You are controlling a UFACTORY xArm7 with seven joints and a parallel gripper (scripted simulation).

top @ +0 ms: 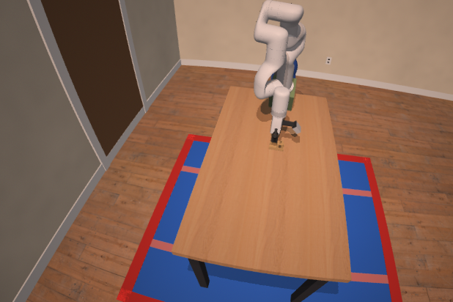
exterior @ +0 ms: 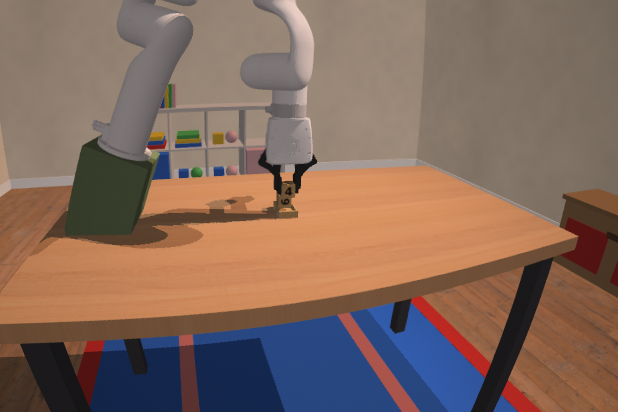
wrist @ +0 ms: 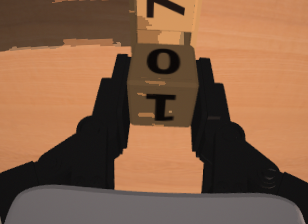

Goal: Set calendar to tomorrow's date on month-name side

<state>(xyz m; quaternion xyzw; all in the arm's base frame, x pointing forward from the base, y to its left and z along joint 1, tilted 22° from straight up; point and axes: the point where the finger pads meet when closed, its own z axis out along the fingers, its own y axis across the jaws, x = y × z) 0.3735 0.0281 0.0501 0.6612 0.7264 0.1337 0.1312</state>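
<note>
My gripper is now 5 cm above the wooden cube and 3 cm to the right of it. From my hand the other things lie so: wooden digit cube: 1 cm below; then low tray: 7 cm below, 2 cm to the left.
</note>
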